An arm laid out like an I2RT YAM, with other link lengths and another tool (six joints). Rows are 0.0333 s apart.
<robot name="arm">
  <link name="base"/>
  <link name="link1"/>
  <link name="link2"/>
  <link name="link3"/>
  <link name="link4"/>
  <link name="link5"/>
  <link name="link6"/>
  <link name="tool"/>
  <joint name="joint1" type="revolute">
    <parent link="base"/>
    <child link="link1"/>
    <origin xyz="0 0 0.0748" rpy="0 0 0"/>
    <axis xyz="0 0 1"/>
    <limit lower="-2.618" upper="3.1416"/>
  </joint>
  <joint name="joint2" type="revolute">
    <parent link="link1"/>
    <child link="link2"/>
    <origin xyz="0.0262 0.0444 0.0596" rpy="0 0 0"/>
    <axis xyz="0 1 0"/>
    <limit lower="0" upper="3.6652"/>
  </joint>
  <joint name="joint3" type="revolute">
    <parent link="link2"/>
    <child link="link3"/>
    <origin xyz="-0.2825 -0.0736 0" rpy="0 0 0"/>
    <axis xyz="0 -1 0"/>
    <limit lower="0" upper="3.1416"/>
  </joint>
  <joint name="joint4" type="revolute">
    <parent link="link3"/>
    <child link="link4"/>
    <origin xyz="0.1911 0.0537 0.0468" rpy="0 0 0"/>
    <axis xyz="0 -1 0"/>
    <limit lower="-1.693" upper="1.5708"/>
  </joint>
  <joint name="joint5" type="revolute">
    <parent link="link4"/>
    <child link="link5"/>
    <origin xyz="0.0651 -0.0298 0.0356" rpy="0 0 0"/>
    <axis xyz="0 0 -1"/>
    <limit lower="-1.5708" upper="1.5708"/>
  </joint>
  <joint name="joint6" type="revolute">
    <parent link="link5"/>
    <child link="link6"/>
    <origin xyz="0.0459 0 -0.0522" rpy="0 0 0"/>
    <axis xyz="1 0 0"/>
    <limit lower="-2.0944" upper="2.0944"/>
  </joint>
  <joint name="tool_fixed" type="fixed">
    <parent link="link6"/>
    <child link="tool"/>
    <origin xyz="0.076 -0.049 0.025" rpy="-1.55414 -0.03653 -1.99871"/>
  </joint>
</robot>
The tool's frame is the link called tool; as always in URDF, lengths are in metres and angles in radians.
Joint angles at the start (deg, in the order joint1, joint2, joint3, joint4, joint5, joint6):
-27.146 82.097 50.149 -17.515 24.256 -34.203
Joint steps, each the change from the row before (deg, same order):
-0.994 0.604 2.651 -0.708 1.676 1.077
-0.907 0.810 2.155 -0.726 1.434 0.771
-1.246 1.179 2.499 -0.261 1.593 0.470
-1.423 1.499 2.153 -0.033 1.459 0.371
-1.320 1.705 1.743 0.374 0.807 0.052
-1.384 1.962 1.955 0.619 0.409 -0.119
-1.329 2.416 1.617 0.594 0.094 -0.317
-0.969 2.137 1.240 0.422 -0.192 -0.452
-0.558 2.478 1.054 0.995 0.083 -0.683
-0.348 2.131 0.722 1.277 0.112 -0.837
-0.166 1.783 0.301 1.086 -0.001 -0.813
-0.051 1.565 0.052 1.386 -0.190 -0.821
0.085 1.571 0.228 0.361 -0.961 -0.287
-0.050 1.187 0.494 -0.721 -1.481 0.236
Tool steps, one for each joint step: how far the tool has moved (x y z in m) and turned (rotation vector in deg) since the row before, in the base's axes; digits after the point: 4 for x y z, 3 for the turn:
-0.0007 -0.0098 0.0118 -1.381 -1.304 -2.832
-0.0011 -0.0085 0.0078 -0.988 -0.560 -2.381
-0.0006 -0.0110 0.0091 -1.400 -0.676 -2.636
-0.0013 -0.0117 0.0057 -1.125 -0.263 -2.666
0.0003 -0.0108 0.0024 -0.696 -0.078 -1.916
0.0017 -0.0118 0.0020 -0.606 -0.257 -1.601
0.0026 -0.0118 -0.0032 0.003 0.452 -1.205
0.0032 -0.0092 -0.0049 0.312 0.654 -0.561
0.0057 -0.0084 -0.0068 0.101 0.909 -0.200
0.0057 -0.0068 -0.0063 -0.109 0.804 0.086
0.0050 -0.0045 -0.0073 0.126 0.944 0.334
0.0053 -0.0034 -0.0070 0.071 0.651 0.587
0.0058 -0.0016 -0.0093 1.116 0.564 0.920
0.0040 -0.0007 -0.0085 1.775 0.264 0.783

